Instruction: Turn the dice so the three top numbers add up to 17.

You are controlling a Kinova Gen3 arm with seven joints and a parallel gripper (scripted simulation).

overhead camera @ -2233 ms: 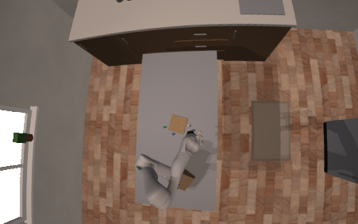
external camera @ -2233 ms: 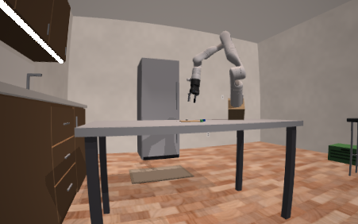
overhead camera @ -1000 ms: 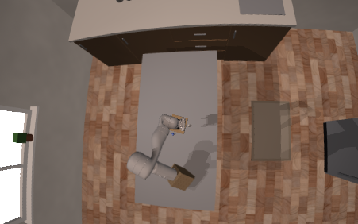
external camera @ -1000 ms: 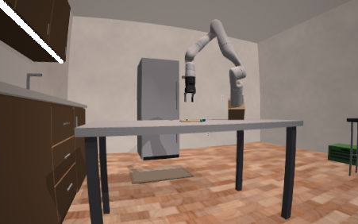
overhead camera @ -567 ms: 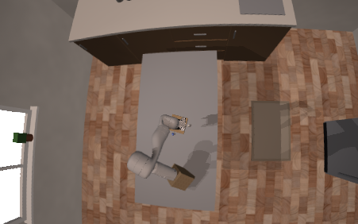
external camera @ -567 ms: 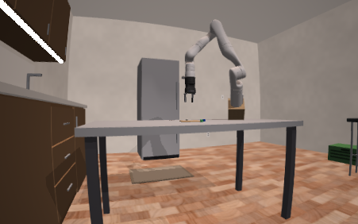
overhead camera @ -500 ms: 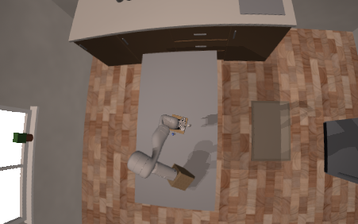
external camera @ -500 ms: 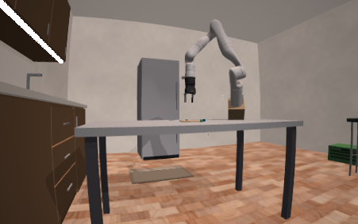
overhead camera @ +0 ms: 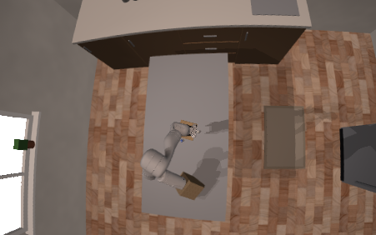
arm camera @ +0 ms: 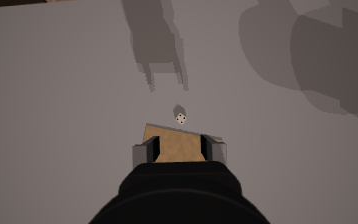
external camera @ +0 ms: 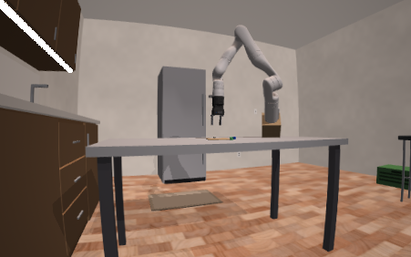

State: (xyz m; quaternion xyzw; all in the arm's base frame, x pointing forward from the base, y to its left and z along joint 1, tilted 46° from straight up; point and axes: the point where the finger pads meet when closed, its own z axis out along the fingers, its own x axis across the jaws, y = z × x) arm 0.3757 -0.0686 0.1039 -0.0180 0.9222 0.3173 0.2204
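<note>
My hand is 10 cm above the white die, 3 cm to the left of it and 1 cm short of it. From my hand the other things lie so: tan mat: 11 cm below, 6 cm to the left; then blue die: 10 cm below, 10 cm behind, 8 cm to the left; then green die: 17 cm to the left, 10 cm below, 6 cm behind.
</note>
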